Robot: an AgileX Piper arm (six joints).
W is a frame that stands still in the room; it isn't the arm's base.
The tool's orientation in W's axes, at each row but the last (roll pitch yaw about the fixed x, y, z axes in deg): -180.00 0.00 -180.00; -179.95 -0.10 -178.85; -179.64 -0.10 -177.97; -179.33 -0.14 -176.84; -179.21 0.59 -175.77; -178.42 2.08 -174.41
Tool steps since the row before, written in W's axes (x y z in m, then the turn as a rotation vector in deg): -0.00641 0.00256 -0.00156 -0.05 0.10 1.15; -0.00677 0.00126 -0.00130 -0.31 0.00 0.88; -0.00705 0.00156 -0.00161 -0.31 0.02 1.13; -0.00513 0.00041 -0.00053 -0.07 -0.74 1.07; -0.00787 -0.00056 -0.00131 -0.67 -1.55 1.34; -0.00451 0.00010 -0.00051 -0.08 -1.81 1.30
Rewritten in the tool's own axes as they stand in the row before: 0.00641 0.00256 0.00156 0.05 0.10 -1.15; 0.00674 0.00140 0.00131 0.31 0.01 -0.88; 0.00699 0.00182 0.00161 0.31 0.02 -1.13; 0.00510 0.00070 0.00053 0.11 -0.75 -1.06; 0.00790 0.00004 0.00123 0.77 -1.51 -1.33; 0.00449 0.00055 0.00033 0.21 -1.83 -1.26
